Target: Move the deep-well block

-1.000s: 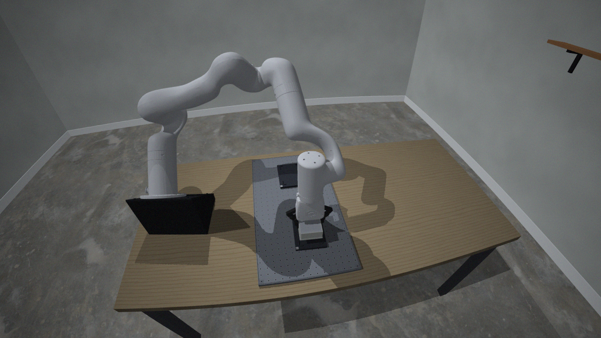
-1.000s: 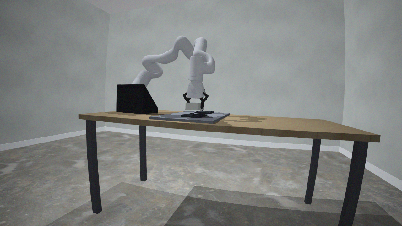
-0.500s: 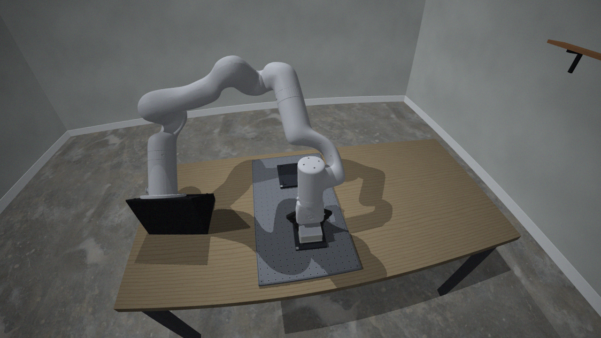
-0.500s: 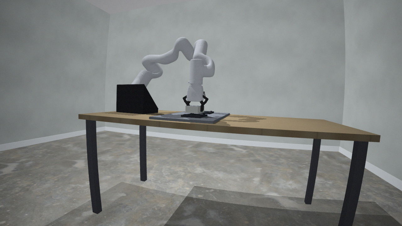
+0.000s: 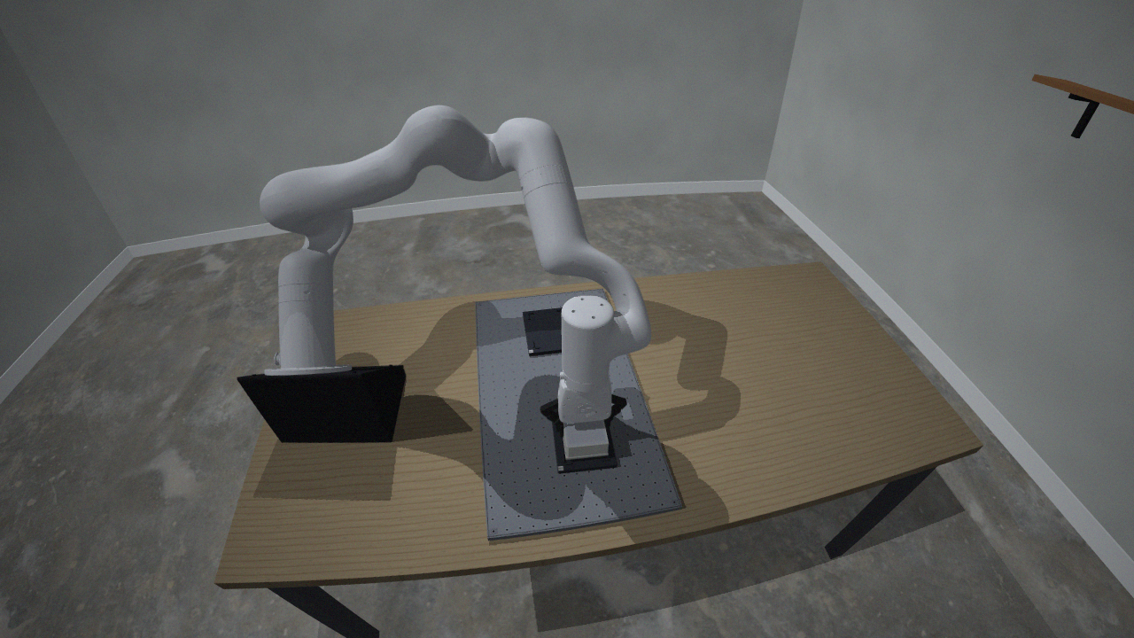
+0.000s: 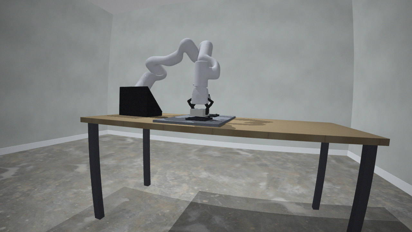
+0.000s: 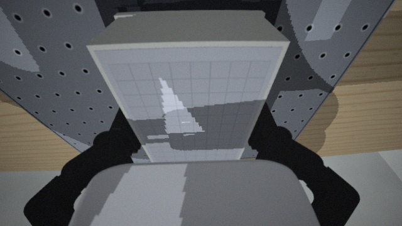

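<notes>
The 96-well deep-well block is right at my hand.
</notes>
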